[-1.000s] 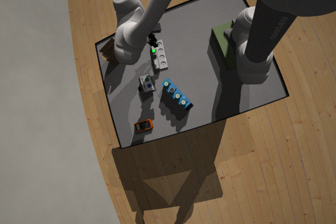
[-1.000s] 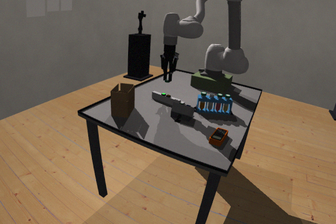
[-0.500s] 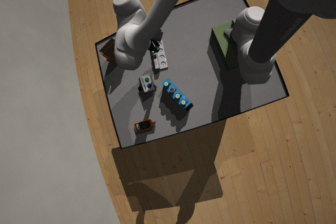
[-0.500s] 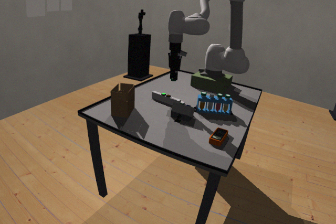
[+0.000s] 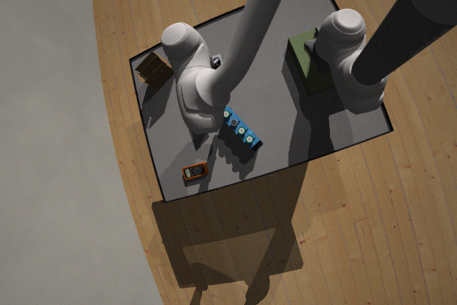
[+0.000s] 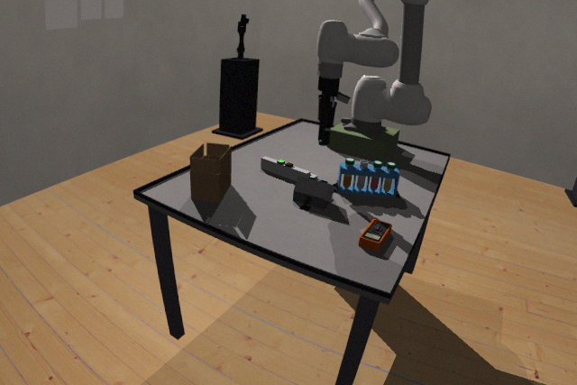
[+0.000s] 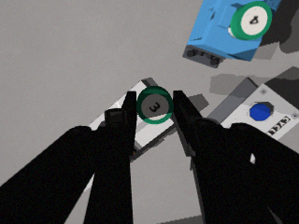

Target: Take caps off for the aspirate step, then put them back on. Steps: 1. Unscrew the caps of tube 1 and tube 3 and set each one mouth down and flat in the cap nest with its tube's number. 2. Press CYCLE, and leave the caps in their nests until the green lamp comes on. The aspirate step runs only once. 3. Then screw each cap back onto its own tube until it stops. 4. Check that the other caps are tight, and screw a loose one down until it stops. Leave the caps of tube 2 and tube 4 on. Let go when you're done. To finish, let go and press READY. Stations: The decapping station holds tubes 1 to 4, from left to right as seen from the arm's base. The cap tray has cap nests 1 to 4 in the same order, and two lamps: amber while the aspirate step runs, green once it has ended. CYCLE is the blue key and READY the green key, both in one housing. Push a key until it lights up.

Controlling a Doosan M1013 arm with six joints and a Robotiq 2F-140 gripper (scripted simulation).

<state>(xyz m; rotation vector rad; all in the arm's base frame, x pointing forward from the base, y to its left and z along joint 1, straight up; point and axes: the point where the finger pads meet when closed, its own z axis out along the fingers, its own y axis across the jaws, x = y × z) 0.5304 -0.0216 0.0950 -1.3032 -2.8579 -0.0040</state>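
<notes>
My gripper is now 22 cm to the right of the cap 2, 7 cm above it and 1 cm past it. Round my hand: key housing (17 cm ahead, 13 cm below, 5 cm to the left); then green key (15 cm ahead, 12 cm below, 3 cm to the left); then blue key (15 cm ahead, 12 cm below, 7 cm to the left).
</notes>
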